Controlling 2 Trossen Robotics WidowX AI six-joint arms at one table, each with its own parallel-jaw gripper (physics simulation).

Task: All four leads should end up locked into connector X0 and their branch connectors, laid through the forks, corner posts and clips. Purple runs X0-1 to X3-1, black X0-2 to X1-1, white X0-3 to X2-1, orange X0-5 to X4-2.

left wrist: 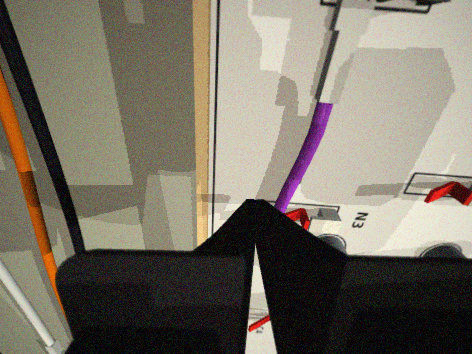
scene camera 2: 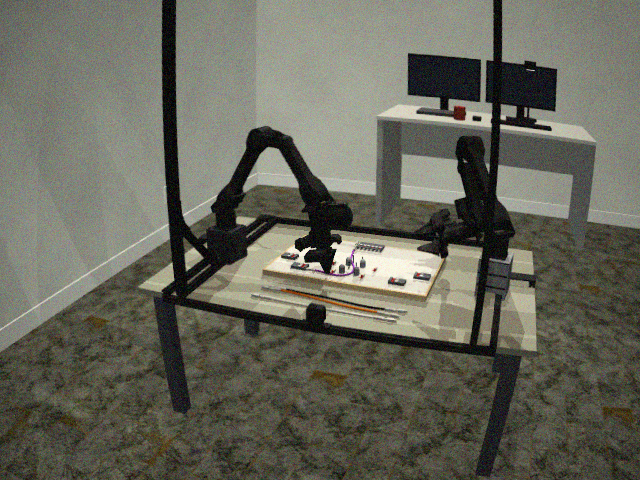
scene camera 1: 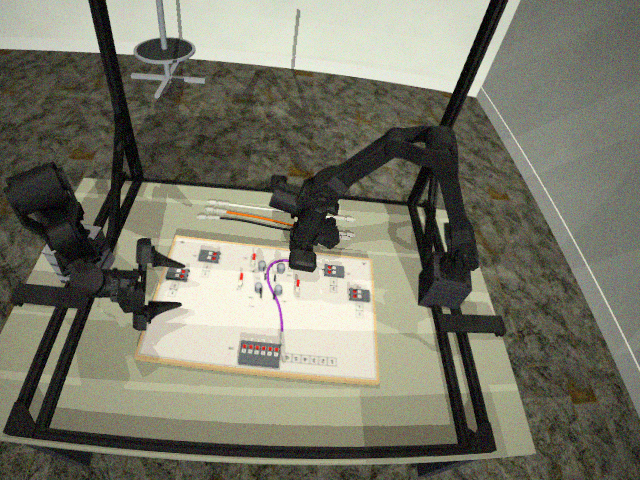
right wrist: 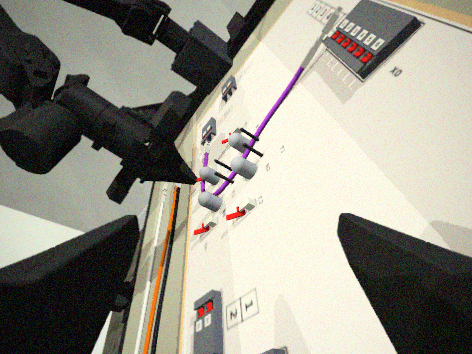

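Seen in the pictures: left gripper, between the fingertips: [left wrist: 254, 208] [scene camera 2: 327, 274] [right wrist: 196, 181]; right gripper, between the fingertips: [scene camera 2: 415, 241] [scene camera 1: 183, 285] [right wrist: 239, 224]; left arm's base, origin of its link: [scene camera 2: 225, 227] [scene camera 1: 452, 270] [right wrist: 184, 44]; right arm's base, origin of its link: [scene camera 2: 497, 255].
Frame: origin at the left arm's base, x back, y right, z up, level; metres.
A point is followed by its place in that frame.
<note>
The purple lead [scene camera 1: 281, 312] @(x -0.386, y -0.176, z -0.088 m) [left wrist: 305, 160] @(x -0.366, y -0.023, z -0.087 m) [right wrist: 280, 105] @(x -0.388, y -0.184, z -0.091 m) runs from its grey end at the edge of connector X0 [scene camera 1: 259, 353] @(x -0.407, y -0.289, z -0.083 m) [right wrist: 372, 37] @(x -0.428, y -0.293, z -0.083 m), between grey posts [right wrist: 245, 167] @(x -0.462, y -0.135, z -0.078 m) and round the bend. Its other end is at a branch connector [scene camera 1: 333, 270] @(x -0.287, y -0.023, z -0.084 m) [right wrist: 209, 131] @(x -0.304, y -0.037, z -0.081 m); seating is unclear. My left gripper [scene camera 2: 329, 271] @(x -0.395, y -0.008, z -0.085 m) [left wrist: 254, 208] @(x -0.395, y -0.008, z -0.085 m) [right wrist: 196, 181] @(x -0.395, y -0.008, z -0.085 m) is shut and empty, its tips beside the purple lead and red clip [left wrist: 300, 216] @(x -0.397, y -0.033, z -0.090 m) at N3. My right gripper [scene camera 1: 180, 285] @(x -0.599, y -0.217, z -0.006 m) [right wrist: 239, 224] @(x -0.599, y -0.217, z -0.006 m) is open and empty above the board's left part. Orange [scene camera 1: 258, 215] @(x -0.528, y 0.116, z -0.104 m) [left wrist: 15, 145] @(x -0.400, y 0.115, z -0.105 m), black [scene camera 2: 351, 301] @(x -0.531, y 0.092, z -0.105 m) [left wrist: 45, 150] @(x -0.399, y 0.100, z -0.105 m) and white [left wrist: 25, 305] @(x -0.557, y 0.145, z -0.106 m) leads lie off the board.
The board [scene camera 1: 206, 335] @(x -0.532, y -0.276, z -0.092 m) also carries other branch connectors [scene camera 1: 209, 255] @(x -0.602, y -0.071, z -0.083 m) [scene camera 1: 358, 294] @(x -0.214, y -0.078, z -0.083 m) and red clips [right wrist: 237, 214] @(x -0.505, y -0.111, z -0.088 m). Black frame bars [scene camera 1: 258, 450] @(x -0.356, y -0.479, z -0.097 m) run round the table. The left arm reaches over the loose leads in scene camera 1.
</note>
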